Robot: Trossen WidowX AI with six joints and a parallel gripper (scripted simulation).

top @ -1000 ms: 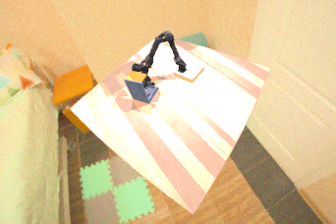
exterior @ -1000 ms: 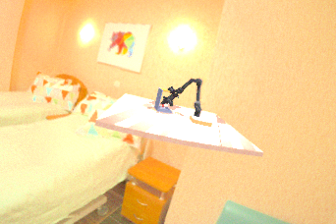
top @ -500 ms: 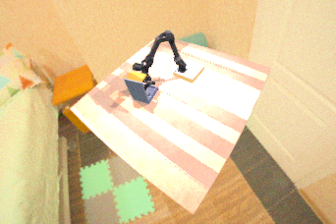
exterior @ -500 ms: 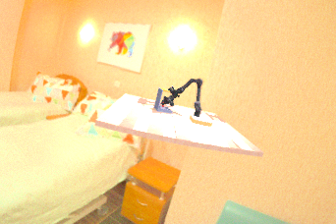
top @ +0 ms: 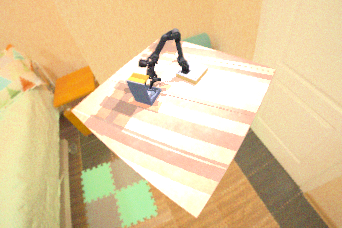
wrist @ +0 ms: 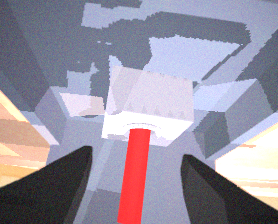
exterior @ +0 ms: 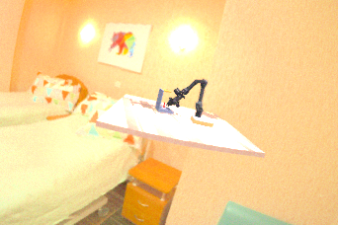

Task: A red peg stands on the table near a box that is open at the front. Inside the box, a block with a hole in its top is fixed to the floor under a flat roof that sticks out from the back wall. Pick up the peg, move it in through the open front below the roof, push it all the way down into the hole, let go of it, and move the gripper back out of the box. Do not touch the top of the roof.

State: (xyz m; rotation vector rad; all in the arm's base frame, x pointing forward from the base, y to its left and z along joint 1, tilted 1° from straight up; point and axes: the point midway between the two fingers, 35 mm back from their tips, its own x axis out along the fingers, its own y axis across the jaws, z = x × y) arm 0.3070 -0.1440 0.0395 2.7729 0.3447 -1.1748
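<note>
The red peg lies 30 mm ahead of my gripper tip, 10 mm to the left of it and 10 mm below it. From my gripper tip the other things lie so: box wall (100 mm ahead, 20 mm to the left, 60 mm above); then yellow roof (50 mm ahead, 10 mm to the left, 160 mm above).
</note>
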